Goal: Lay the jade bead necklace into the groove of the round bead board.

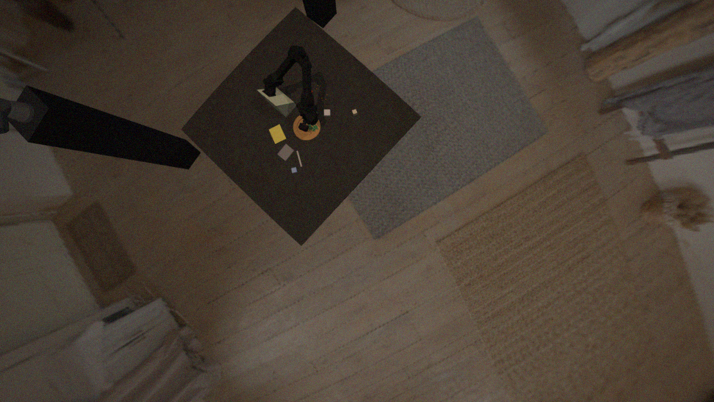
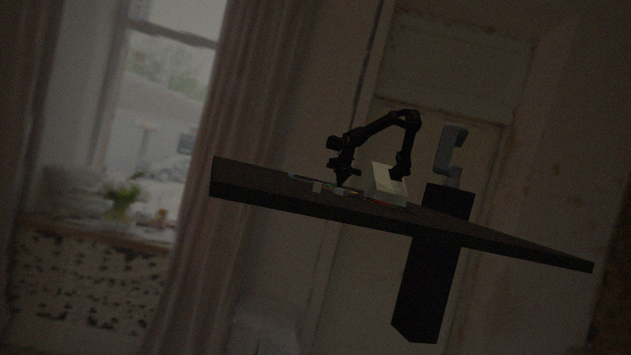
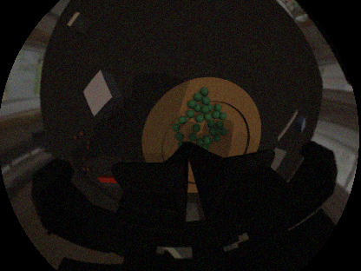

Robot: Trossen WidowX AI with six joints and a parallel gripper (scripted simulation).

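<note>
Right now my gripper tip is 40 mm to the left of the round bead board, 10 mm past it and 10 mm above it. Round my gripper tip: yellow square: 220 mm to the right, 150 mm behind, 20 mm below; then grey-white block: 130 mm to the left, 40 mm ahead, 10 mm below; then red item: 140 mm to the left, 140 mm behind, 20 mm below.
</note>
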